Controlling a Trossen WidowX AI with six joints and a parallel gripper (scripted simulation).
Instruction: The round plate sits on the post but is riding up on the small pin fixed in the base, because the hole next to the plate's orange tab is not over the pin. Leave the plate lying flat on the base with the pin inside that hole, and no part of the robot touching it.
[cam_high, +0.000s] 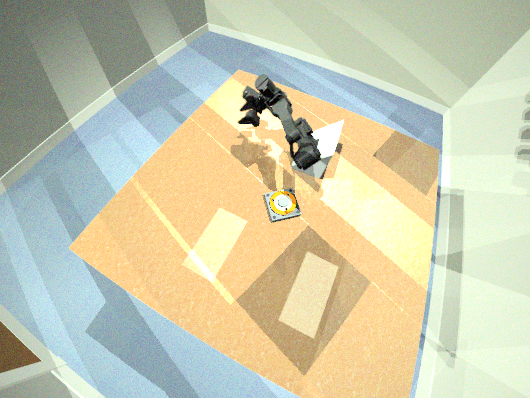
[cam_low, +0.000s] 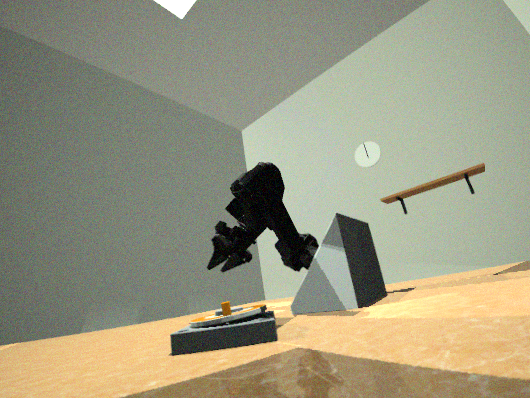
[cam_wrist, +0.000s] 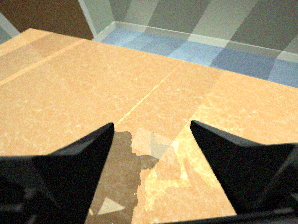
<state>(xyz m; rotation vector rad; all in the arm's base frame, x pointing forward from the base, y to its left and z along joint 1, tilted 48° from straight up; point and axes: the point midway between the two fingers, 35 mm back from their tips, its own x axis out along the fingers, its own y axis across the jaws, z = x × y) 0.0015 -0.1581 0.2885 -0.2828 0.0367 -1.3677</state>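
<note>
The round plate lies 31 cm to the left of my gripper tip, 31 cm ahead of it and 10 cm below it. Also, from my gripper tip: base: 30 cm to the left, 29 cm ahead, 11 cm below.
</note>
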